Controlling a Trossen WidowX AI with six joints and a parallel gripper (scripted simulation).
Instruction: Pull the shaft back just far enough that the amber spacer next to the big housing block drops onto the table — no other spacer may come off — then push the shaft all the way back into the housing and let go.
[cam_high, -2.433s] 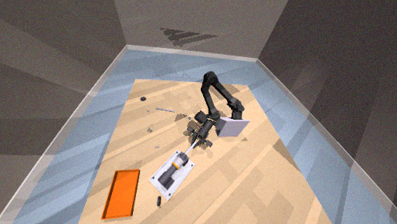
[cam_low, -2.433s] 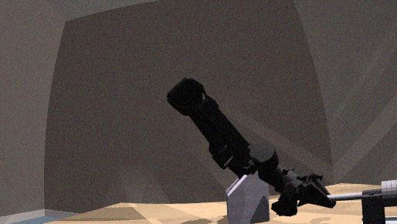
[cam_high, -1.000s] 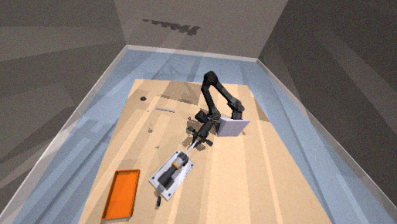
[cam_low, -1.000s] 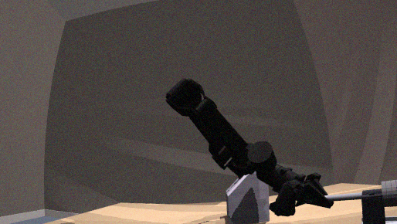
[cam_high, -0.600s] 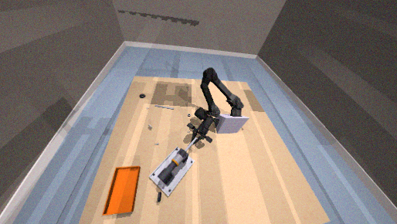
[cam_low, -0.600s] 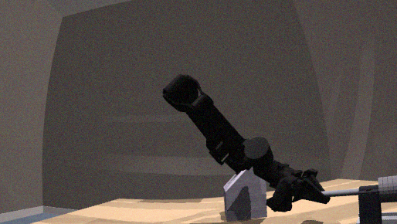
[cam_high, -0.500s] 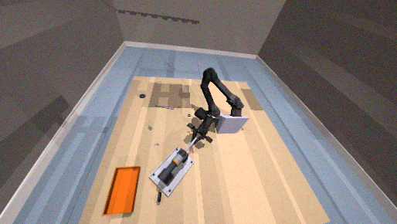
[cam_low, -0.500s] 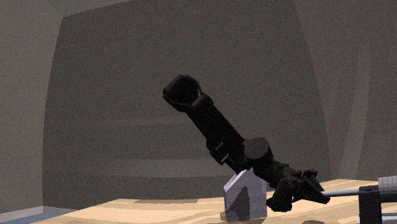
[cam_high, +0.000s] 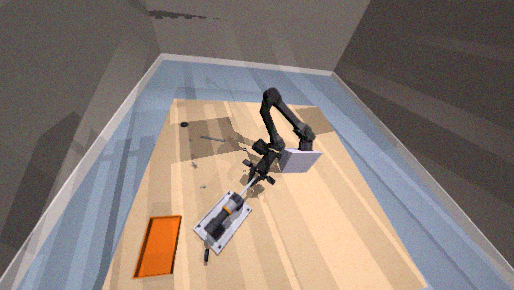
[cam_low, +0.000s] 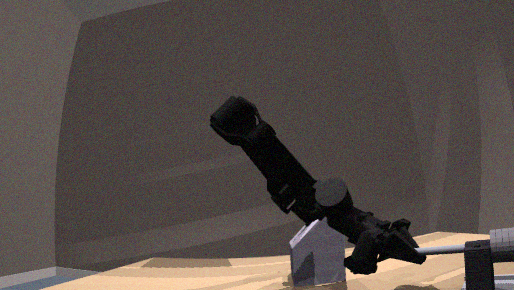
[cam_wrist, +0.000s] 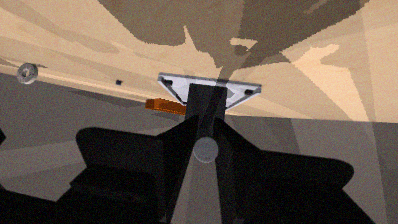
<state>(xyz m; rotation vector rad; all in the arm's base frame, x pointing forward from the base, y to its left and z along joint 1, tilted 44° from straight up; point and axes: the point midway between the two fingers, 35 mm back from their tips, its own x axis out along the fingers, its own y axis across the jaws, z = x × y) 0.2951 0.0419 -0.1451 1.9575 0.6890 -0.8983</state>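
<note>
My gripper tip is 40 mm short of the grey shaft, 40 mm to the right of it and 20 mm below it. Round my gripper tip: orange tray: 360 mm ahead, 210 mm to the left, 50 mm below.
</note>
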